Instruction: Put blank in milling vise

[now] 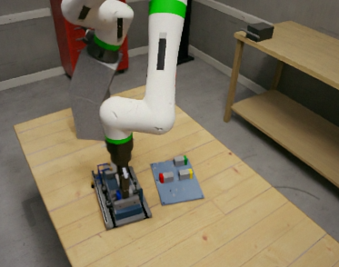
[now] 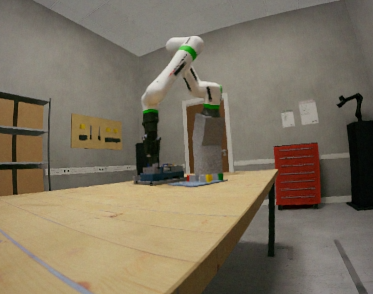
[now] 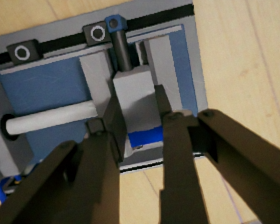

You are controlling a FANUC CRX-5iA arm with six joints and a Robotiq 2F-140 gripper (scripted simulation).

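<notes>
My gripper is now 6 cm above the light grey jaw block, 2 cm short of it and 1 cm to the left of it. From my hand the other things lie so: red-ended blank: 23 cm to the left, 11 cm below, 2 cm behind; dark work stop rod: 5 cm to the left, 4 cm below, 1 cm ahead; hose-end block: 16 cm behind, 5 cm to the left, 5 cm below.
</notes>
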